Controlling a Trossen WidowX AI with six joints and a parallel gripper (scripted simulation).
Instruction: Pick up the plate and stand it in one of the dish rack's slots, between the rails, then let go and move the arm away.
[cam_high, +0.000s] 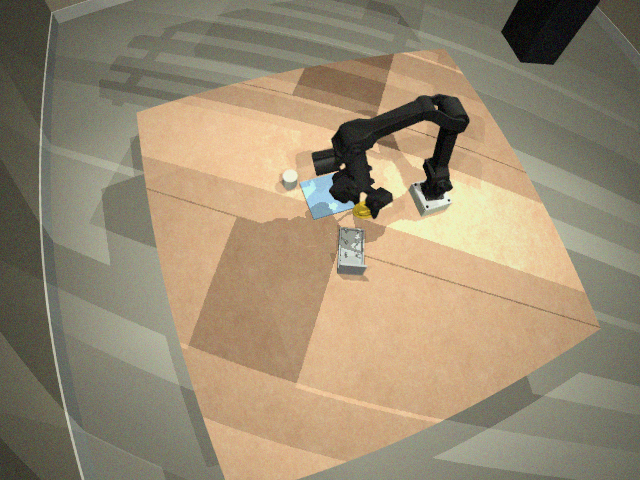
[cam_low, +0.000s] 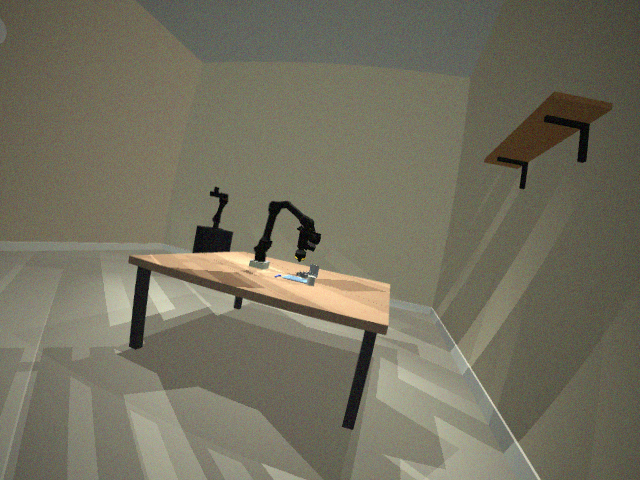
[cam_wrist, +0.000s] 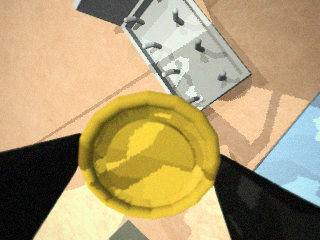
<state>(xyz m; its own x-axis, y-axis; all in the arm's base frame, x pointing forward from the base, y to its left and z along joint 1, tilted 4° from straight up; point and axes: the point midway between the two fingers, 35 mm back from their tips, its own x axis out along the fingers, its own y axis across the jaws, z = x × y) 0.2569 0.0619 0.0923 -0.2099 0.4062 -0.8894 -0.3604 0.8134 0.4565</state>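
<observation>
My gripper tip is now 4 cm short of the grey dish rack, 7 cm to the right of it and 9 cm above it. Also, from my gripper tip: white cup 18 cm ahead, 18 cm to the right, 9 cm below; yellow plate 1 cm above.
</observation>
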